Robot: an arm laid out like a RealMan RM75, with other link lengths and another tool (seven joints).
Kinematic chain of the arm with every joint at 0, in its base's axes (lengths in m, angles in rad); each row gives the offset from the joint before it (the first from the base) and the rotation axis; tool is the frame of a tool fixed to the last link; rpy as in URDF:
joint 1: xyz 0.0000 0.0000 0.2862 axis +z
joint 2: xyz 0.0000 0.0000 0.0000 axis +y
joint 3: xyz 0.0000 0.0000 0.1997 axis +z
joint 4: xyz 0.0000 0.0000 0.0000 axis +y
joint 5: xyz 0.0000 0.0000 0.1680 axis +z
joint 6: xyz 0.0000 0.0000 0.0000 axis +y
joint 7: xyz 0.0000 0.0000 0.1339 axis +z
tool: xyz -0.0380 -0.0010 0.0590 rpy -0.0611 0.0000 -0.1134
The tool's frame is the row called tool.
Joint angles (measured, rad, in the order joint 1, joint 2, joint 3, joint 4, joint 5, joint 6, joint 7), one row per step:
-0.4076, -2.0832, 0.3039, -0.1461, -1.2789, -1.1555, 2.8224
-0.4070, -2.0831, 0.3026, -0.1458, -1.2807, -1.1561, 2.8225
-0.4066, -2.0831, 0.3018, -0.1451, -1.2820, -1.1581, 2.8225
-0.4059, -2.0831, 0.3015, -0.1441, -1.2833, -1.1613, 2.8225
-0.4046, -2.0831, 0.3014, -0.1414, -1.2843, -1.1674, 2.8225
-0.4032, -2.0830, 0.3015, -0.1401, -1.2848, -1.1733, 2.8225
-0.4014, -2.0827, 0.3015, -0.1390, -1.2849, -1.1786, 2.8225
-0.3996, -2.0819, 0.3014, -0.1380, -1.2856, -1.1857, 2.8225
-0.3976, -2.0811, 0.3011, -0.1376, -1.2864, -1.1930, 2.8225
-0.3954, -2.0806, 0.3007, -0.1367, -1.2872, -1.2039, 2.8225
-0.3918, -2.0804, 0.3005, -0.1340, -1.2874, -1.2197, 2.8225
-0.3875, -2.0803, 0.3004, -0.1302, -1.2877, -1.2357, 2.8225
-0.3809, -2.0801, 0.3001, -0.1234, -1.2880, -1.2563, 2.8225
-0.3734, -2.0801, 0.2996, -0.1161, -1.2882, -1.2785, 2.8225
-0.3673, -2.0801, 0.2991, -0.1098, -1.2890, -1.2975, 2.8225
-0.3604, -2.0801, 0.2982, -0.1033, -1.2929, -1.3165, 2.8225
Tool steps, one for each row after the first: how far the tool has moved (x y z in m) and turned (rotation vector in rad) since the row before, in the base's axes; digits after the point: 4 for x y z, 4 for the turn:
-0.0002, 0.0003, 0.0004, 0.0028, -0.0010, 0.0018
0.0001, 0.0003, 0.0004, 0.0025, -0.0015, 0.0001
0.0002, 0.0003, 0.0005, 0.0026, -0.0019, -0.0007
0.0004, 0.0004, 0.0009, 0.0038, -0.0024, -0.0027
0.0005, 0.0000, 0.0006, 0.0025, -0.0031, -0.0025
0.0003, -0.0001, 0.0006, 0.0021, -0.0026, -0.0019
0.0005, 0.0001, 0.0009, 0.0033, -0.0037, -0.0026
0.0005, 0.0000, 0.0008, 0.0033, -0.0044, -0.0023
0.0012, 0.0000, 0.0010, 0.0045, -0.0069, -0.0045
0.0016, -0.0001, 0.0014, 0.0059, -0.0088, -0.0073
0.0013, -0.0002, 0.0016, 0.0065, -0.0081, -0.0070
0.0011, -0.0003, 0.0024, 0.0094, -0.0087, -0.0085
0.0012, -0.0005, 0.0026, 0.0100, -0.0096, -0.0088
0.0011, -0.0003, 0.0023, 0.0091, -0.0082, -0.0076
0.0007, 0.0000, 0.0028, 0.0119, -0.0089, -0.0050

